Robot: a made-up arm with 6 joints. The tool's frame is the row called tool. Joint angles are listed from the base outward. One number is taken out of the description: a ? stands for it. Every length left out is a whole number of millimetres.
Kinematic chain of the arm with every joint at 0, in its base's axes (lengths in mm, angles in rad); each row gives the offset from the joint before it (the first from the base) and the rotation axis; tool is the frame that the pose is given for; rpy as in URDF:
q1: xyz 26 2 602 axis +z
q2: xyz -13 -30 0 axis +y
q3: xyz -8 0 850 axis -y
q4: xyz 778 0 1 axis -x
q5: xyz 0 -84 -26 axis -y
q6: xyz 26 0 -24 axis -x
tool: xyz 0 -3 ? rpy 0 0 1.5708
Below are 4 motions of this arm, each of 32 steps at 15 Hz.
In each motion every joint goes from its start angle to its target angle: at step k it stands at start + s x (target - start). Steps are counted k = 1, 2, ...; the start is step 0. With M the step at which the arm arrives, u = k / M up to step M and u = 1 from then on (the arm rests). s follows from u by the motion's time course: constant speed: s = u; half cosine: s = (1 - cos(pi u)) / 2; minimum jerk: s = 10 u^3 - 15 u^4 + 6 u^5.
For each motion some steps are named. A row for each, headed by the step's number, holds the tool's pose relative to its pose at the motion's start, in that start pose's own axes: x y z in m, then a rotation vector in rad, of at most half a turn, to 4 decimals.
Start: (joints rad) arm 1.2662 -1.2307 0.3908 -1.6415 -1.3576 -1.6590
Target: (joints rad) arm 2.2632 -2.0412 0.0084 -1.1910 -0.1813 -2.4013
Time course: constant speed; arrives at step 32
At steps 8, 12, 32:
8: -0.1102 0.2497 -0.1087 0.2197 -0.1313 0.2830
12: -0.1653 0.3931 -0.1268 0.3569 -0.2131 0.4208
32: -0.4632 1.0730 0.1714 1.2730 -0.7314 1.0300

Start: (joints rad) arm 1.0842 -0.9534 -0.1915 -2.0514 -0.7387 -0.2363
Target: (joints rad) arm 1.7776 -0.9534 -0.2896 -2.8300 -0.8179 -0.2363
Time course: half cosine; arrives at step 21
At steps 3, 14, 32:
3: 0.0032 0.0029 -0.0009 0.0298 -0.0568 0.0237
14: 0.0599 0.0518 0.0164 0.3762 -0.8952 0.3218
32: 0.0782 0.0689 0.0394 0.4576 -1.2086 0.4092

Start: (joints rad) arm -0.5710 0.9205 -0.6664 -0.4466 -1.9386 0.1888
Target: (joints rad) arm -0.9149 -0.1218 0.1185 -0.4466 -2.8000 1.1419
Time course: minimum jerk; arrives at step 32
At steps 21, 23, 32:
21: 0.0300 -0.1036 -0.9098 -0.5596 1.1593 -0.4823
23: 0.0135 -0.1987 -1.0062 -0.6067 1.2433 -0.5819
32: -0.0147 -0.3864 -1.1351 -0.6706 1.3525 -0.7573

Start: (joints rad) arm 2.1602 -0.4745 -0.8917 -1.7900 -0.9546 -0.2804
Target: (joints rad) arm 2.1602 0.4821 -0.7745 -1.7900 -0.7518 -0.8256
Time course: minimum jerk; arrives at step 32
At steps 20, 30, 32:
20: -0.0300 -0.1700 0.3055 -0.4276 -0.8470 -0.2145
30: -0.1039 -0.2076 0.4261 -0.6259 -1.1422 -0.2749
32: -0.1046 -0.2078 0.4271 -0.6276 -1.1446 -0.2754

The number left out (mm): -20
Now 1 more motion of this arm.
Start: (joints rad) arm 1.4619 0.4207 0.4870 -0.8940 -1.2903 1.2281
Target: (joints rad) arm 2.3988 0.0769 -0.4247 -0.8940 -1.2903 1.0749
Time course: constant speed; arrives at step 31
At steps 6, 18, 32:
6: 0.1410 -0.1528 0.0258 0.0644 -0.0030 0.2002
18: 0.4771 -0.3501 -0.0075 0.2608 0.0152 0.5687
32: 0.8196 -0.3898 -0.1662 0.5635 0.0822 0.8975

